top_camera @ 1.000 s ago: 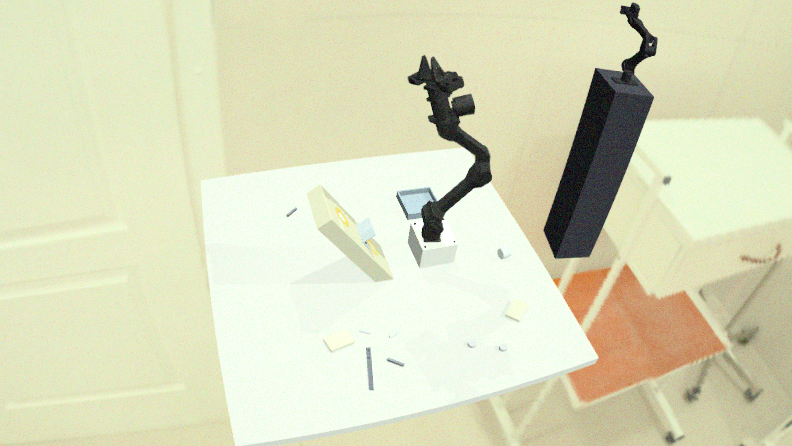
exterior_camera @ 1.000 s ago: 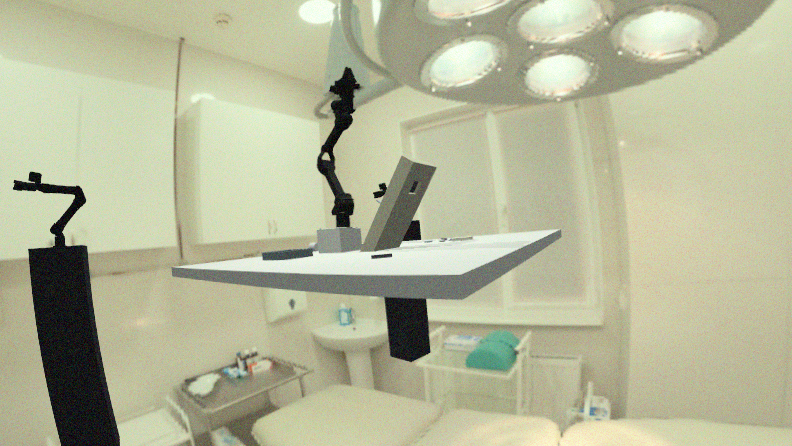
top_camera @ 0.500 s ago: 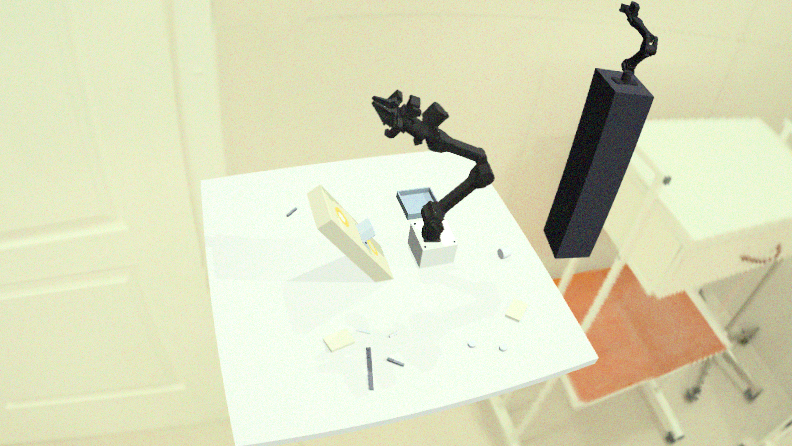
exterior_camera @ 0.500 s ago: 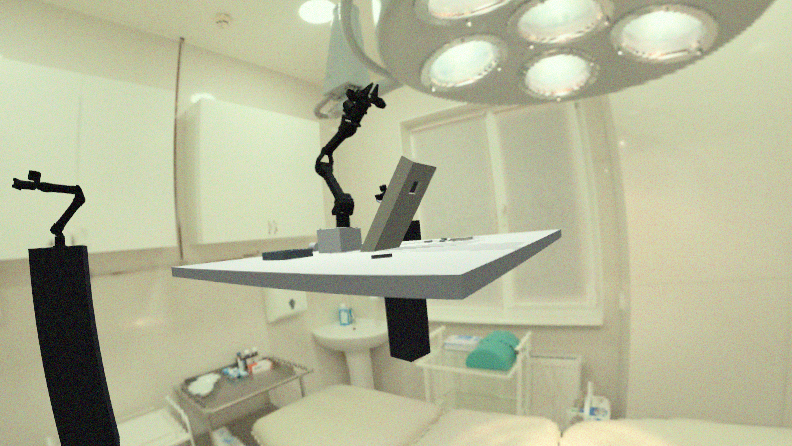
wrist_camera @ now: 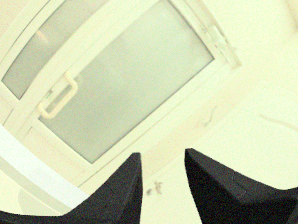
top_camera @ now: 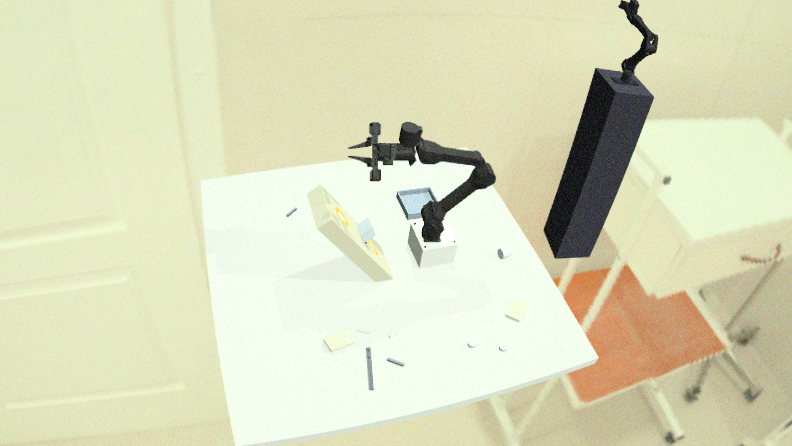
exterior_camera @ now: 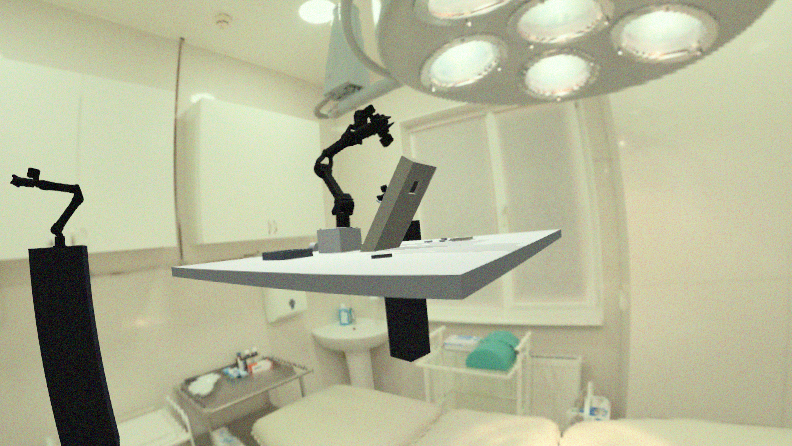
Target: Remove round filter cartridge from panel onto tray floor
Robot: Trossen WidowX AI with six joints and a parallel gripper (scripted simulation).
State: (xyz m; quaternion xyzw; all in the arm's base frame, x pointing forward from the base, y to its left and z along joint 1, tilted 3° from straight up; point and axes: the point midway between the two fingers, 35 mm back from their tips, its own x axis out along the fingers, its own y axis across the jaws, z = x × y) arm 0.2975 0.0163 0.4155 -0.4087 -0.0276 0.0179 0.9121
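The round white filter cartridge lies 20 mm ahead of my gripper tip, 20 mm to the left of it and 260 mm below it. From my gripper tip the other things lie so: cream service panel (20 mm behind, 20 mm to the left, 340 mm below); then blue-grey tray (340 mm behind, 330 mm to the right, 510 mm below).
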